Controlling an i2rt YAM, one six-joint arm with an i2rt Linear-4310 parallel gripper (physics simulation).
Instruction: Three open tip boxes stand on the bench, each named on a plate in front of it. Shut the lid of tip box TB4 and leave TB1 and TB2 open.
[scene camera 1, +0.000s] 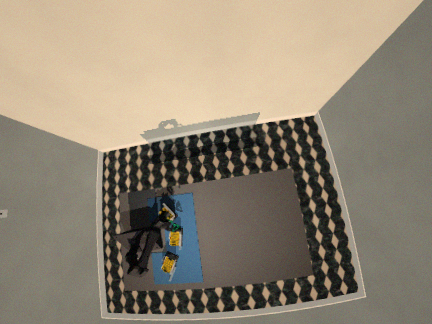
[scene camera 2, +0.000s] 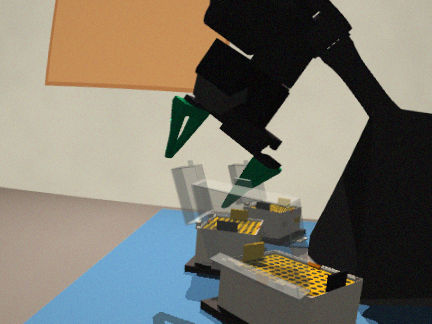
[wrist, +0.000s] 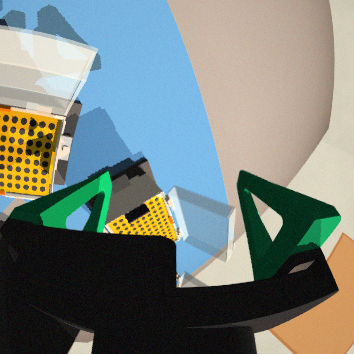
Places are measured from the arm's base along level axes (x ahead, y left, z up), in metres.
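Where they show: gripper, fingertip midpoint: (scene camera 1: 175, 224) (scene camera 2: 194, 181) (wrist: 173, 177); arm's base, link origin: (scene camera 1: 135, 245).
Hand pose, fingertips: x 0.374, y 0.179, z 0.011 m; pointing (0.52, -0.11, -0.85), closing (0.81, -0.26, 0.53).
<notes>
Each offset is from my fingertips to the top centre of the thing. "*": to the spot under its first point. Level surfaces: height alone.
Three grey tip boxes with yellow perforated racks stand on the blue mat; their name plates are not legible, so I cannot tell which is TB4. The near box (scene camera 1: 166, 215) (scene camera 2: 295, 280) (wrist: 25, 150) has a raised clear lid @(* 0.038 m back, 0.096 m left, 0.012 m up) (wrist: 45, 65). The middle box @(0.040 m back, 0.133 m right, 0.060 m down) (scene camera 1: 175, 239) (scene camera 2: 230, 240) (wrist: 145, 217) has its clear lid @(0.026 m ahead, 0.137 m right, 0.019 m up) (scene camera 2: 187, 192) (wrist: 205, 220) standing up. The far box (scene camera 1: 169, 263) (scene camera 2: 277, 220) also has its lid @(* 0.023 m back, 0.376 m right, 0.008 m up) (scene camera 1: 173, 272) raised. My gripper (scene camera 1: 174, 226) (scene camera 2: 196, 181) (wrist: 173, 177) is open and empty, tilted, above the middle box's area, apart from the boxes.
The blue mat @(0.134 m down) (scene camera 1: 192, 270) (scene camera 2: 110, 270) (wrist: 150, 100) lies on the brown bench top @(0.137 m down) (scene camera 1: 250, 225) (scene camera 2: 30, 235). The black arm (scene camera 1: 145, 250) (scene camera 2: 385, 210) stands beside the boxes. An orange board (scene camera 2: 125, 45) hangs on the wall behind.
</notes>
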